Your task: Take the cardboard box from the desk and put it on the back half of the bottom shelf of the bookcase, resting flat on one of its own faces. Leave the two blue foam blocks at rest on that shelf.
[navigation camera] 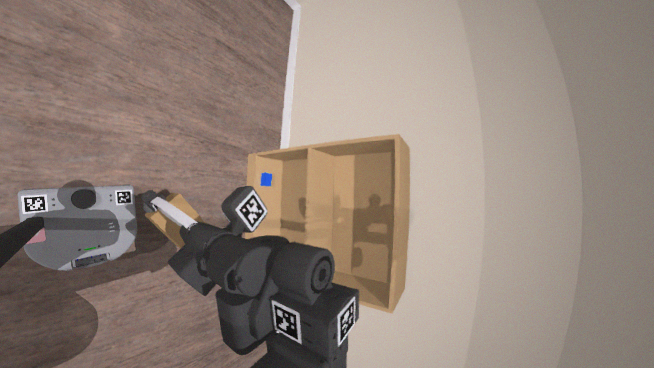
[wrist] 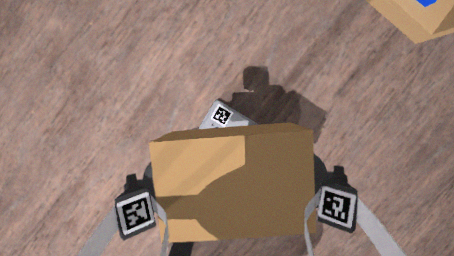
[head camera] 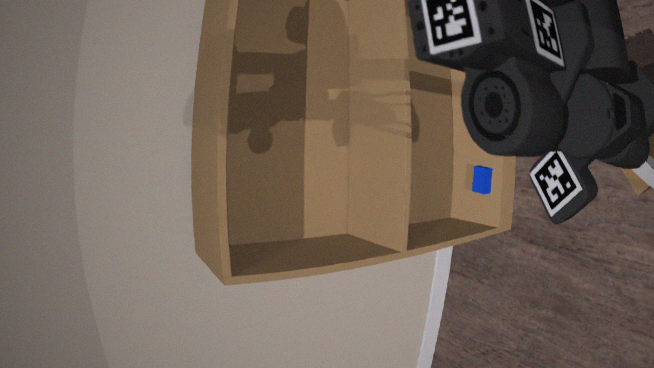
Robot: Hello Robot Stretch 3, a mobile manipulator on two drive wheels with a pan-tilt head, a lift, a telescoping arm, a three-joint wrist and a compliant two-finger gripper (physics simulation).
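Pixels of known places: gripper, between the fingertips: (navigation camera: 171,223); robot's base, origin of its link: (navigation camera: 84,197).
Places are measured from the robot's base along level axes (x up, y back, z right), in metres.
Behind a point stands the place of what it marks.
Observation:
The cardboard box (head camera: 636,181) @(z 0.141, x 0.863, y -0.022 m) (navigation camera: 167,230) @(z 0.114, x 0.864, y 0.023 m) (wrist: 235,200) is between the two fingers of my gripper (wrist: 233,174) @(z 0.135, x 0.813, y 0.022 m), which is shut on it and holds it above the floor. In the head view a small part of the box shows at the right edge. The bookcase (head camera: 211,150) @(z 0.922, x 1.060, y 0.052 m) (navigation camera: 401,225) @(z 0.926, x 1.060, y 0.173 m) (wrist: 419,34) stands against the wall, apart from the box. One blue foam block (head camera: 481,180) @(z 0.950, x 0.145, y -0.048 m) (navigation camera: 266,179) @(z 0.945, x 0.146, y -0.048 m) (wrist: 426,2) sits on its bottom shelf (head camera: 475,207) @(z 1.018, x 0.100, y -0.148 m) (navigation camera: 272,167) @(z 1.046, x 0.100, y -0.137 m). The other block does not show; my wrist covers part of that shelf in the head and navigation views.
My dark wrist (head camera: 515,110) @(z 0.133, x 1.153, y 0.019 m) (navigation camera: 250,270) @(z 0.109, x 1.107, y 0.016 m) shows large in front of the bookcase's lower part. My grey base (navigation camera: 65,235) @(z -0.063, x 0.160, y 0.124 m) (wrist: 235,120) is close beside the held box in the navigation view. A middle board (head camera: 380,175) @(z 0.982, x 0.580, y -0.018 m) divides the bookcase. A white baseboard (head camera: 434,300) @(z 1.259, x 0.071, y -0.564 m) (navigation camera: 290,75) @(z 1.309, x 0.053, y -0.991 m) runs along the wall.

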